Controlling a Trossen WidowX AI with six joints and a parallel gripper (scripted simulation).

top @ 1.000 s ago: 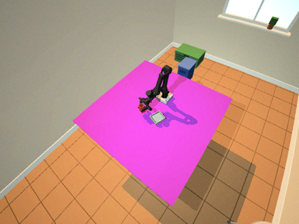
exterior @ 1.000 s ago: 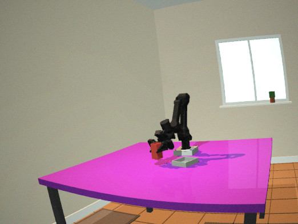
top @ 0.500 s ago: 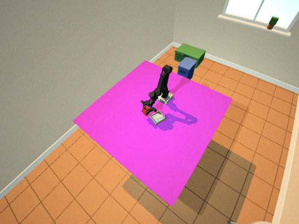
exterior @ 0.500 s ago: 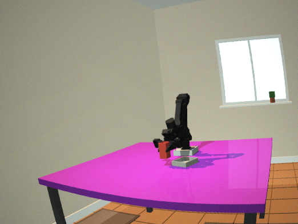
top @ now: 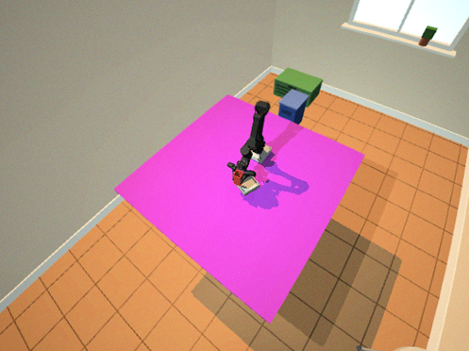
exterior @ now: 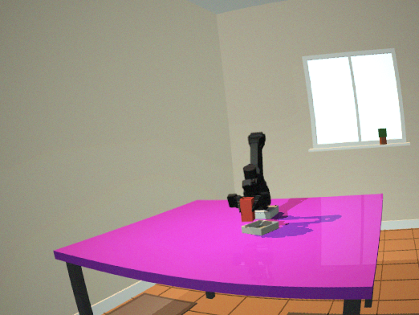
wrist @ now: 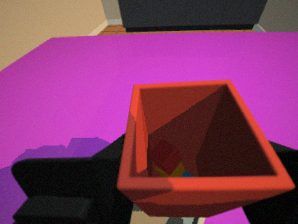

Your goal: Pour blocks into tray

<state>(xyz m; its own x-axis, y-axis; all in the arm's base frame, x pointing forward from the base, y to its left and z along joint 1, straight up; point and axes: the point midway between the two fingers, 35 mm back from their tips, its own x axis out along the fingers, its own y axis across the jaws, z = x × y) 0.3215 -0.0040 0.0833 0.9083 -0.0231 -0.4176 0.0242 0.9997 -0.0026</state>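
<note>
Right now my gripper tip is 4 cm past the blue block and 3 cm above it. Round my gripper tip: red block: 2 cm behind, 1 cm to the left; then red square cup: 3 cm behind, 2 cm below.
</note>
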